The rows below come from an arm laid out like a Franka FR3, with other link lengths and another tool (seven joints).
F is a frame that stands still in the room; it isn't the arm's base.
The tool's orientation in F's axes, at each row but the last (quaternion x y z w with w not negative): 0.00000 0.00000 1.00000 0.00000; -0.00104 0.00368 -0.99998 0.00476; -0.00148 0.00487 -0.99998 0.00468; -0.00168 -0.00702 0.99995 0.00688; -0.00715 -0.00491 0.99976 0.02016; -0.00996 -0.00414 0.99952 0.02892; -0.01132 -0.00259 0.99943 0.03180; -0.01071 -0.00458 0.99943 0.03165; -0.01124 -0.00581 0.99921 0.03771; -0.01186 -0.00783 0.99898 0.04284; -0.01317 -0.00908 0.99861 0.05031; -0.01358 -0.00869 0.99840 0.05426
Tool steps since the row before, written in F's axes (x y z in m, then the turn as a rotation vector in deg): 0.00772 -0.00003 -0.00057 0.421 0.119 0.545; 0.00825 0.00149 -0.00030 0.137 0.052 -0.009; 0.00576 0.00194 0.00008 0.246 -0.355 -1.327; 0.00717 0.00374 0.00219 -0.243 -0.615 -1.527; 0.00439 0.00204 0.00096 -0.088 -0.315 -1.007; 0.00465 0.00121 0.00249 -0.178 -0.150 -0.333; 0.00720 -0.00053 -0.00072 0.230 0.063 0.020; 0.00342 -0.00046 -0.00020 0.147 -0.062 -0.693; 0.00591 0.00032 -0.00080 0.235 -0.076 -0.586; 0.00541 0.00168 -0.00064 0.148 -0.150 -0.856; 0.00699 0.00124 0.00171 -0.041 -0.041 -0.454; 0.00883 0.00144 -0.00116 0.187 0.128 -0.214
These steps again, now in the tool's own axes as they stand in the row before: -0.00772 0.00003 -0.00057 -0.421 -0.119 0.545; -0.00826 -0.00141 -0.00029 -0.138 -0.051 -0.009; -0.00578 -0.00189 0.00008 -0.247 0.370 -1.323; -0.00712 -0.00387 0.00211 0.239 0.640 -1.517; -0.00432 -0.00222 0.00088 0.089 0.328 -1.003; -0.00462 -0.00150 0.00239 0.176 0.163 -0.328; -0.00720 0.00008 -0.00088 -0.226 -0.078 0.014; -0.00344 0.00024 -0.00027 -0.136 0.059 -0.695; -0.00585 -0.00075 -0.00094 -0.227 0.065 -0.590; -0.00523 -0.00213 -0.00080 -0.141 0.151 -0.857; -0.00687 -0.00197 0.00150 0.048 0.054 -0.452; -0.00859 -0.00236 -0.00143 -0.166 -0.143 -0.221
